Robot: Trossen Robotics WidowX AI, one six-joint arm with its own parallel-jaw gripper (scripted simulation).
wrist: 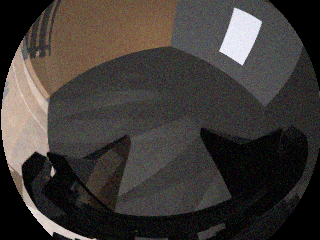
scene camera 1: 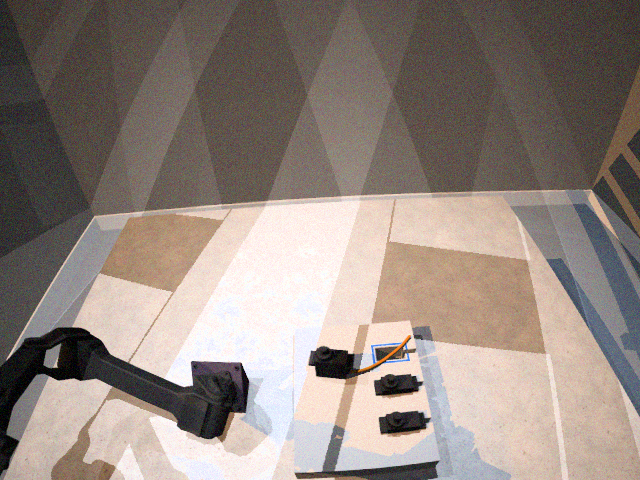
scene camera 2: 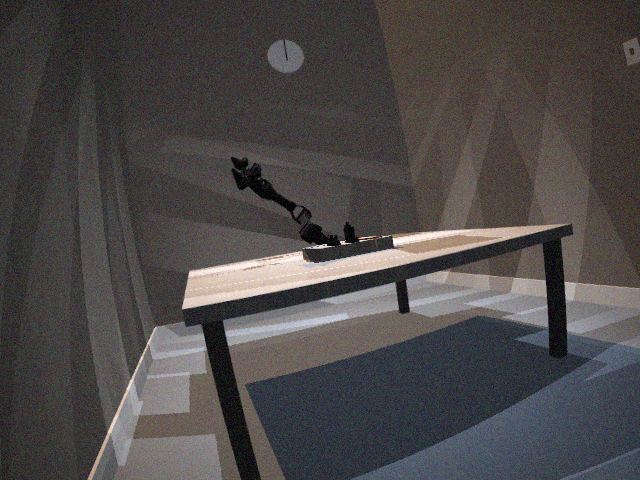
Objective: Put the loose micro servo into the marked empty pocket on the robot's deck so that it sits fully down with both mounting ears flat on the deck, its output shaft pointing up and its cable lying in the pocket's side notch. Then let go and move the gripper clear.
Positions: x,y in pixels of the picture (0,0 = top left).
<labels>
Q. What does my gripper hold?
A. Nothing.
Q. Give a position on a robot deck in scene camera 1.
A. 336,421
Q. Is my gripper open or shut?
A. Open.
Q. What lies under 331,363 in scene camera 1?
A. A micro servo.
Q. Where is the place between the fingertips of my gripper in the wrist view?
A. At 165,135
</labels>
